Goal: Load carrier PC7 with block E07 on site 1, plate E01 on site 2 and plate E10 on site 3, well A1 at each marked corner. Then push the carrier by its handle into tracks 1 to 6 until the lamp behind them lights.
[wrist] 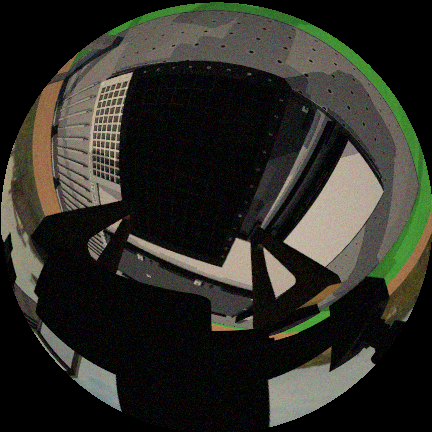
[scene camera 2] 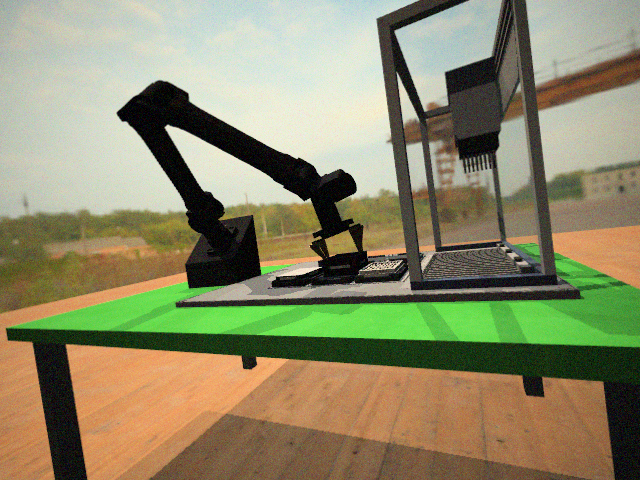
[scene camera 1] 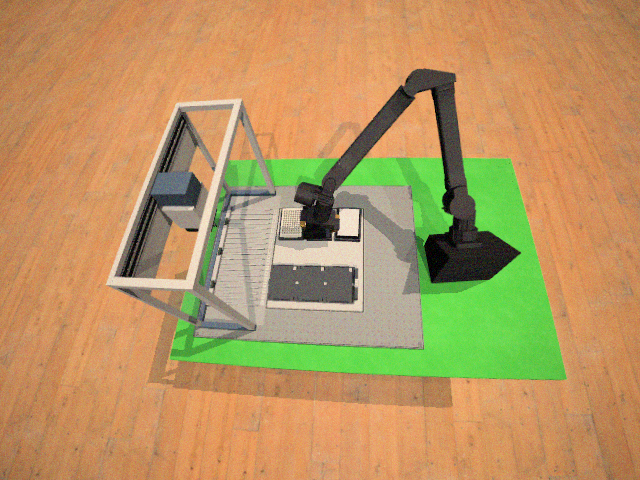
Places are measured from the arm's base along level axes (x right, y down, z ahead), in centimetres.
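Pixels of known places: gripper, between the fingertips: (wrist: 196,219) (scene camera 1: 317,230); arm's base, origin of its link: (wrist: 367,330) (scene camera 2: 223,241) (scene camera 1: 462,241).
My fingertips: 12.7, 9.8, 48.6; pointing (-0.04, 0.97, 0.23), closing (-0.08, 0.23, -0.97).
Ahead of a thing's pixels: the offset from my fingertips to its top centre, as dx, dy, dz. Level surfaces: height alone.
My gripper (scene camera 1: 320,224) (scene camera 2: 342,254) (wrist: 196,219) is open, its fingers low over the black gridded labware @[+4.0, -1.9, +1.3] (scene camera 2: 345,262) (wrist: 187,155). That piece appears tilted, its raised side toward the white gridded plate @[+5.4, +1.3, +10.3] (scene camera 1: 290,223) (scene camera 2: 383,267) (wrist: 106,130); a dark base shows beside it in the wrist view. The arm mostly hides it in the first scene view. A white-topped piece @[+3.6, +1.3, -12.0] (scene camera 1: 348,222) (scene camera 2: 295,274) (wrist: 336,200) lies on the other side. The dark carrier @[-19.9, +1.0, +2.4] (scene camera 1: 310,292) (wrist: 167,280) lies apart with bare sites, its handle end toward the arm's base. Labels and well A1 marks are unreadable.
The grooved tracks (scene camera 1: 242,253) (scene camera 2: 457,264) (wrist: 74,136) lie beyond the carrier, under a tall frame (scene camera 1: 227,136) (scene camera 2: 397,129). A blue-grey pipetting head (scene camera 1: 178,188) (scene camera 2: 473,98) hangs inside it. The labware and carrier rest on a pale board (scene camera 1: 317,253) on a grey deck @[dy +4.0] (scene camera 1: 390,320).
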